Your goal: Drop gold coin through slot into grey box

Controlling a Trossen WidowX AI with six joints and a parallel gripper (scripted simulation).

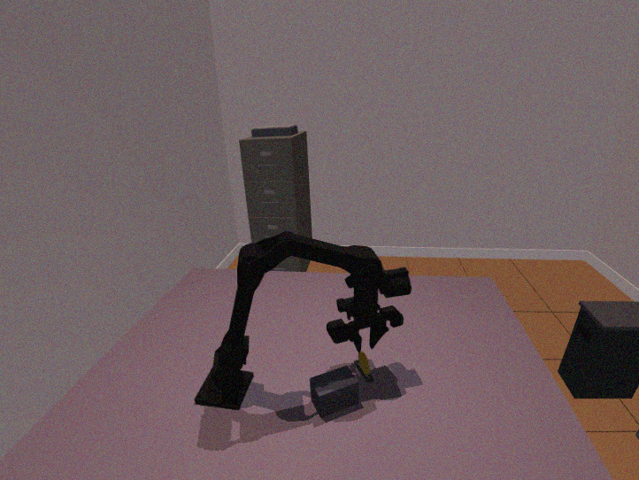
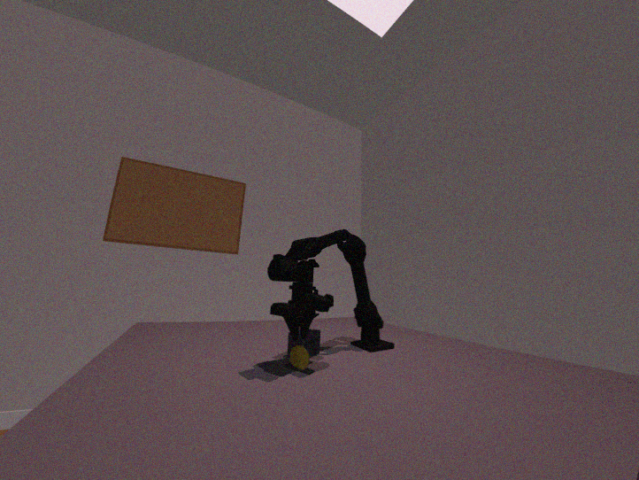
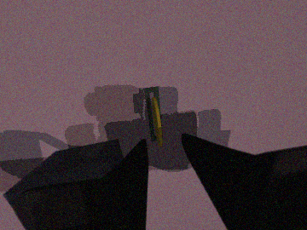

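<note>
Right now the gold coin is 50 mm below my gripper tip.
</note>
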